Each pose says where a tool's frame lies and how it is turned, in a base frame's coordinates. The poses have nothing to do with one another.
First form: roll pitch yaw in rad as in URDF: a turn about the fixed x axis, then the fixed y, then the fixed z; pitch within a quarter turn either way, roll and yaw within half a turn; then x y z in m.
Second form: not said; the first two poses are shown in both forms.
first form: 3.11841, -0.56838, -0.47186, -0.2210, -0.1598, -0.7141
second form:
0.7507, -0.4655, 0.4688, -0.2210
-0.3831, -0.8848, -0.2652, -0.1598
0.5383, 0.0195, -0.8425, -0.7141
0, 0, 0, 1

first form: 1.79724, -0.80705, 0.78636, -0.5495, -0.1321, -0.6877
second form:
0.4886, -0.3383, 0.8043, -0.5495
0.4895, -0.6568, -0.5736, -0.1321
0.7223, 0.6740, -0.1553, -0.6877
0, 0, 0, 1

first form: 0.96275, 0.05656, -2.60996, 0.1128, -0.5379, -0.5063
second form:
-0.8606, 0.2496, -0.4439, 0.1128
-0.5061, -0.5159, 0.6911, -0.5379
-0.0565, 0.8195, 0.5704, -0.5063
0, 0, 0, 1

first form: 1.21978, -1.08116, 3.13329, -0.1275, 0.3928, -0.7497
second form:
-0.4703, 0.8258, 0.3112, -0.1275
0.0039, -0.3507, 0.9365, 0.3928
0.8825, 0.4416, 0.1617, -0.7497
0, 0, 0, 1

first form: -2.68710, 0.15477, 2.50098, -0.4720, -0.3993, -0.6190
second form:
-0.7921, 0.5913, -0.1513, -0.4720
0.5905, 0.6799, -0.4347, -0.3993
-0.1542, -0.4338, -0.8877, -0.6190
0, 0, 0, 1

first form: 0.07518, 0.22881, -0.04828, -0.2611, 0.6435, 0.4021
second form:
0.9728, 0.0651, 0.2223, -0.2611
-0.0470, 0.9952, -0.0859, 0.6435
-0.2268, 0.0732, 0.9712, 0.4021
0, 0, 0, 1

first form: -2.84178, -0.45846, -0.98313, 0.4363, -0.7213, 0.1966
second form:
0.4972, -0.7226, 0.4802, 0.4363
-0.7463, -0.6385, -0.1881, -0.7213
0.4426, -0.2648, -0.8567, 0.1966
0, 0, 0, 1

